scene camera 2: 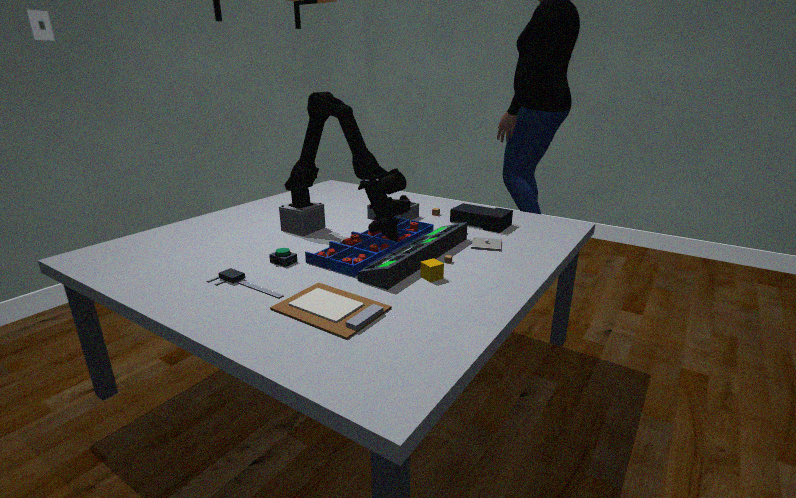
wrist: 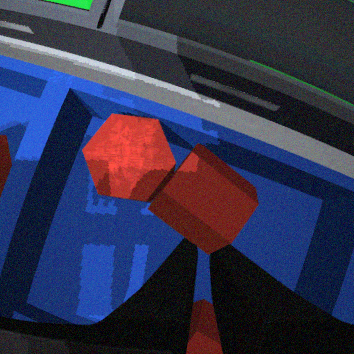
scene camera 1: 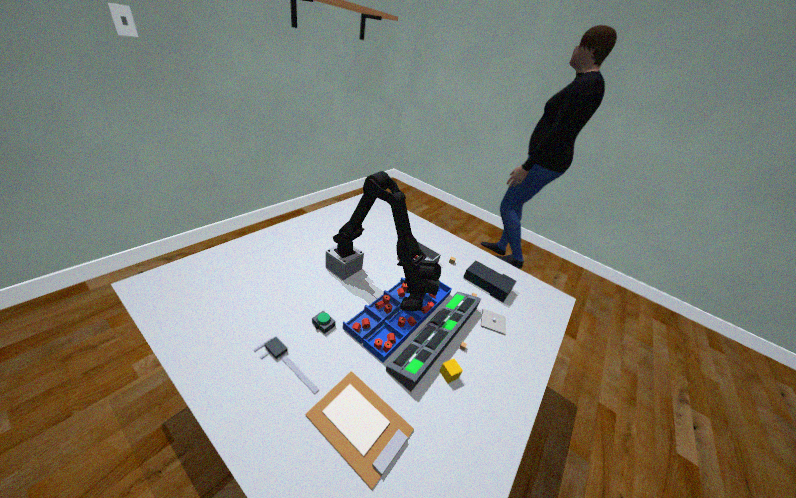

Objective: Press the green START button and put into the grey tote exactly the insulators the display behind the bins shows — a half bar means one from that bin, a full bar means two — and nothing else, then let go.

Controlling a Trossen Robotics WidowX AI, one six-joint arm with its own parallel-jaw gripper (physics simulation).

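Note:
My gripper (scene camera 1: 412, 303) (scene camera 2: 389, 231) (wrist: 201, 248) is down inside a far compartment of the blue bin tray (scene camera 1: 349, 326) (scene camera 2: 312, 258) (wrist: 53, 105). It is shut on a red insulator (wrist: 204, 328), seen between the black fingers at the bottom of the wrist view. Two more red insulators (wrist: 128, 156) (wrist: 207, 200) lie touching each other just ahead of the fingertips. The display (scene camera 1: 431, 341) (scene camera 2: 411, 257) (wrist: 246, 35) behind the bins shows green bars (scene camera 1: 455, 301) (scene camera 1: 414, 366). The green START button (scene camera 1: 323, 318) (scene camera 2: 282, 252) stands left of the bins. The grey tote (scene camera 1: 431, 251) (scene camera 2: 408, 211) is mostly hidden behind the arm.
A black box (scene camera 1: 490, 281) (scene camera 2: 481, 216) and a white tile (scene camera 1: 493, 321) lie beyond the display. A yellow cube (scene camera 1: 450, 370) (scene camera 2: 432, 270) sits by its near end. A clipboard (scene camera 1: 358, 425) and a tool (scene camera 1: 276, 347) lie in front. A person (scene camera 1: 554, 143) (scene camera 2: 539, 99) stands by the table.

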